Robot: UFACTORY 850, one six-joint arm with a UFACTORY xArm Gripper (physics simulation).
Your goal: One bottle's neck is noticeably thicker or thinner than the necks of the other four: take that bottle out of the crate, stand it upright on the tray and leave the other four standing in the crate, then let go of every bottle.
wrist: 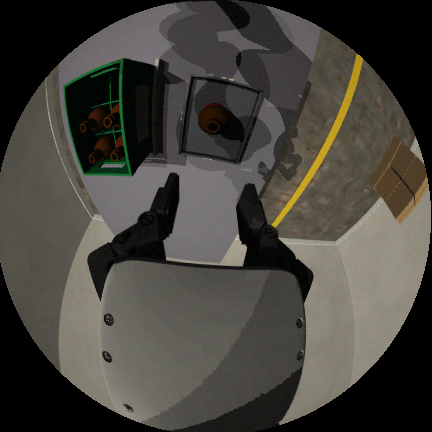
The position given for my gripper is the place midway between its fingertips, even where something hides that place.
Note:
I see my gripper (209, 189) and a brown bottle (213, 119).

